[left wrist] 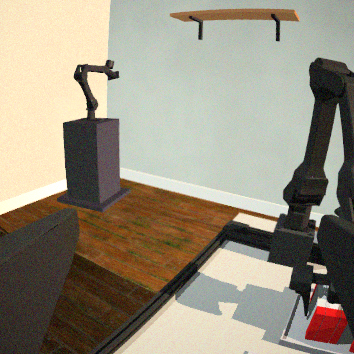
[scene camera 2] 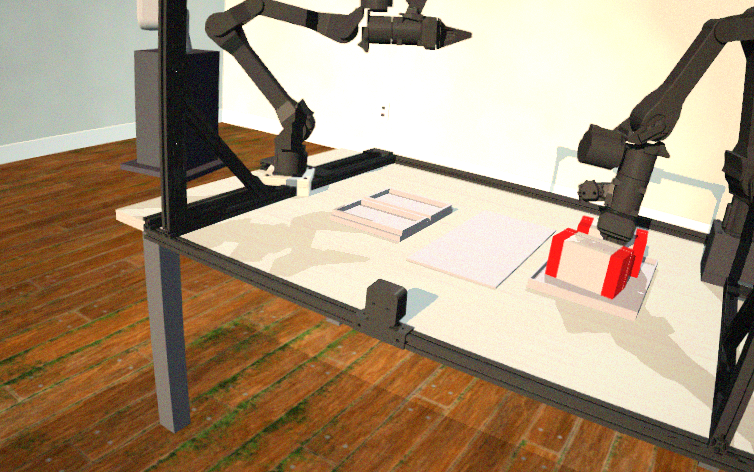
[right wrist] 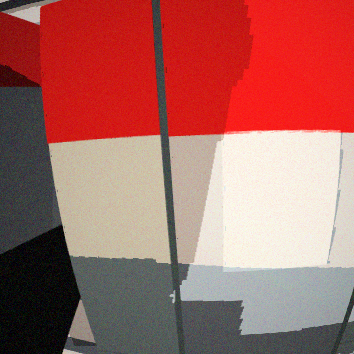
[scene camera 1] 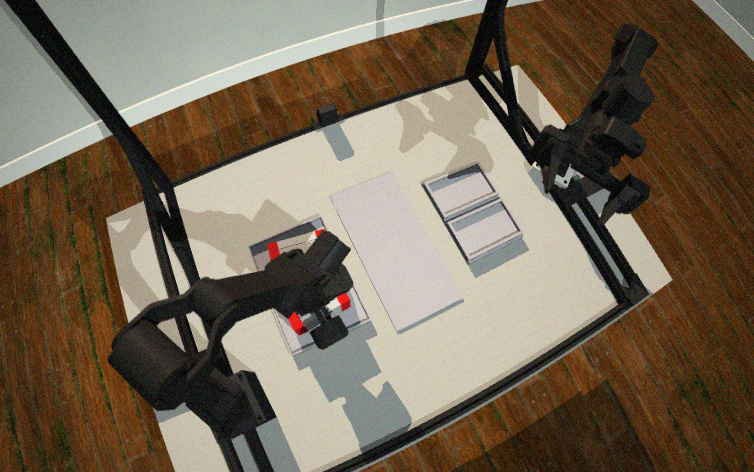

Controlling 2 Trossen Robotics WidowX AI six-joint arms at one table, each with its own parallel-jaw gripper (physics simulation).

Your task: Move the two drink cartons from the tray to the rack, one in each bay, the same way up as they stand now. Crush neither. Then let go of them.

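Places are measured from the left arm's base along level axes (x right, y up, z back), in millimetres.
Where they show: left gripper, fingertip midpoint: (left wrist: 203, 225) (scene camera 2: 469, 34) (scene camera 1: 574, 209); left arm's base at its link origin: (scene camera 2: 289, 172); right arm's base at its link origin: (left wrist: 296, 224) (scene camera 2: 741, 232) (scene camera 1: 229, 406).
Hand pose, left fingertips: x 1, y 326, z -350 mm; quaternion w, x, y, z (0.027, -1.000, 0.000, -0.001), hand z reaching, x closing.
Things, the pixels of their top centre, and the offset from my left fingertips. "spot": a spot on its surface instead. Level surfaces: height alone.
- front carton at its top centre: (scene camera 2: 613, 228) (scene camera 1: 314, 300) (left wrist: 333, 294) dz -262, dx +287, dy -288 mm
- back carton at a spot on its surface: (scene camera 1: 273, 250) spot: dz -225, dx +416, dy -290 mm
- rack at its top centre: (scene camera 2: 394, 206) (scene camera 1: 474, 207) dz +119, dx +123, dy -342 mm
- flat pale mat at its surface level: dy -358 mm
- small black block at a spot on its surface: (scene camera 2: 385, 300) (scene camera 1: 323, 109) spot: dz +138, dx +560, dy -321 mm
Two white drink cartons with red ends lie flat in the grey tray (scene camera 1: 357, 313) (scene camera 2: 562, 291) at the left of the table. The front carton (scene camera 1: 334, 306) (scene camera 2: 586, 262) (left wrist: 326, 323) (right wrist: 140, 193) fills the right wrist view. The back carton (scene camera 1: 273, 250) is mostly hidden under the right arm. My right gripper (scene camera 1: 321, 319) is open and sits low at the front carton. My left gripper (scene camera 1: 553, 169) (scene camera 2: 455, 34) is open and empty, high above the table's edge and far from the tray. The rack (scene camera 1: 495, 247) (scene camera 2: 396, 229) has two empty bays.
A flat pale mat (scene camera 1: 396, 248) (scene camera 2: 487, 248) lies between the tray and the rack. A small black block (scene camera 1: 327, 113) (scene camera 2: 385, 300) is clamped to the table's edge. Black frame posts stand at the table's corners.
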